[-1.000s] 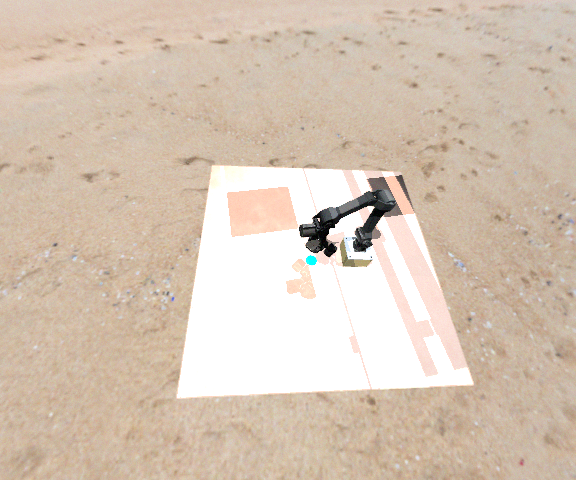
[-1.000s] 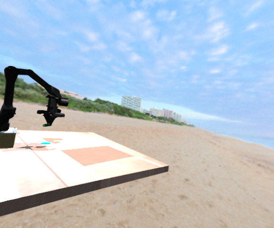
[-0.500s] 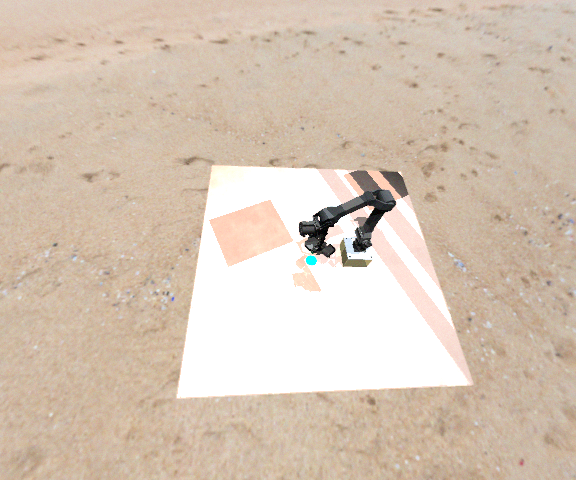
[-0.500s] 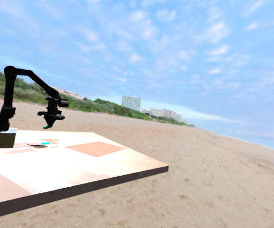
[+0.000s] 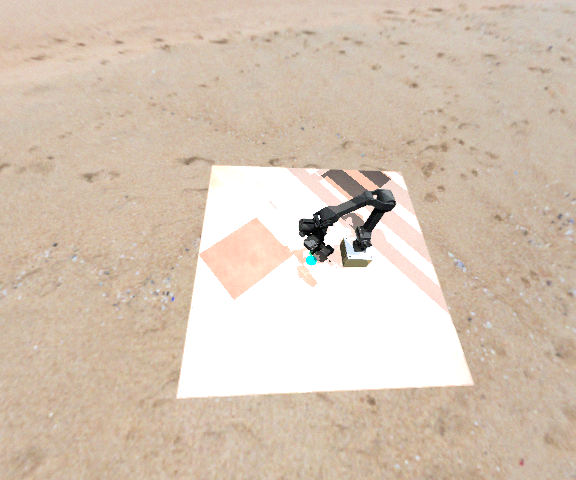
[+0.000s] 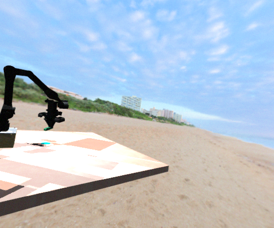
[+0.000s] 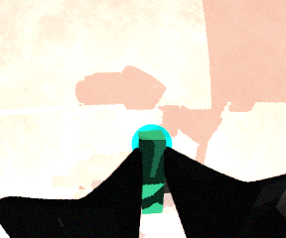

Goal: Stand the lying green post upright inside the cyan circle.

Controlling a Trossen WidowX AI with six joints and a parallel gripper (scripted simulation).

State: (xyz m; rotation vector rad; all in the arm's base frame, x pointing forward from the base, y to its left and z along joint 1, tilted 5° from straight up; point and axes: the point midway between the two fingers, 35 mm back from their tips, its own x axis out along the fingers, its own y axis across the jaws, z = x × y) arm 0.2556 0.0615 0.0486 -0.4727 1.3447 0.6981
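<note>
The cyan circle lies 2 cm behind my gripper tip, 1 cm to the right of it and 12 cm below it. Also, from my gripper tip: green post 1 cm behind, 1 cm to the right, 1 cm below.
</note>
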